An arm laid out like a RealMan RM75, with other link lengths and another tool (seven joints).
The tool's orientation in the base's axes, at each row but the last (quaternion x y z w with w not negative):
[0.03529 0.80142 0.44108 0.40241]
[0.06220 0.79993 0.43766 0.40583]
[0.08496 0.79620 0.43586 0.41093]
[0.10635 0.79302 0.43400 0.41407]
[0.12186 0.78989 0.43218 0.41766]
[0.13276 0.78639 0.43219 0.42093]
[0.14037 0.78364 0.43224 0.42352]
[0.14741 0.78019 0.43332 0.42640]
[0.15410 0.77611 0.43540 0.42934]
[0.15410 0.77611 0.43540 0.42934]
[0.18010 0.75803 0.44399 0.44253]
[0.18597 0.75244 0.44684 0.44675]
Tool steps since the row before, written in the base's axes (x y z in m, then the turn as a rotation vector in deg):
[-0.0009 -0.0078 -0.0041 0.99 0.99 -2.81]
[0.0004 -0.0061 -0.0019 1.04 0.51 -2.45]
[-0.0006 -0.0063 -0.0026 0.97 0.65 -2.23]
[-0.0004 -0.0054 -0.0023 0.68 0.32 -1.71]
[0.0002 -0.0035 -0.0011 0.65 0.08 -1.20]
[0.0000 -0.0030 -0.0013 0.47 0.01 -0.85]
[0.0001 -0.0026 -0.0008 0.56 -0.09 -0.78]
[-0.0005 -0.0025 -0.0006 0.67 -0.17 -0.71]
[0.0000 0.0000 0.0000 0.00 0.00 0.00]
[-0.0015 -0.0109 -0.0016 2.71 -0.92 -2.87]
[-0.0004 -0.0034 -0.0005 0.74 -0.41 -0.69]
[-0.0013 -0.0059 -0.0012 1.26 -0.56 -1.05]
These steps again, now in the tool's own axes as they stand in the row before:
[-0.0001 -0.0075 -0.0047 1.47 -1.76 2.15]
[-0.0019 -0.0052 -0.0031 1.00 -1.79 1.77]
[-0.0012 -0.0057 -0.0036 0.99 -1.53 1.74]
[-0.0013 -0.0050 -0.0029 0.70 -1.27 1.18]
[-0.0015 -0.0030 -0.0016 0.31 -1.00 0.88]
[-0.0010 -0.0028 -0.0014 0.18 -0.74 0.60]
[-0.0012 -0.0022 -0.0012 0.03 -0.76 0.60]
[-0.0009 -0.0019 -0.0016 -0.12 -0.76 0.62]
[0.0000 0.0000 0.0000 0.00 0.00 0.00]
[-0.0050 -0.0073 -0.0067 -0.62 -3.21 2.39]
[-0.0018 -0.0022 -0.0020 -0.32 -0.88 0.55]
[-0.0027 -0.0040 -0.0038 -0.52 -1.33 0.98]

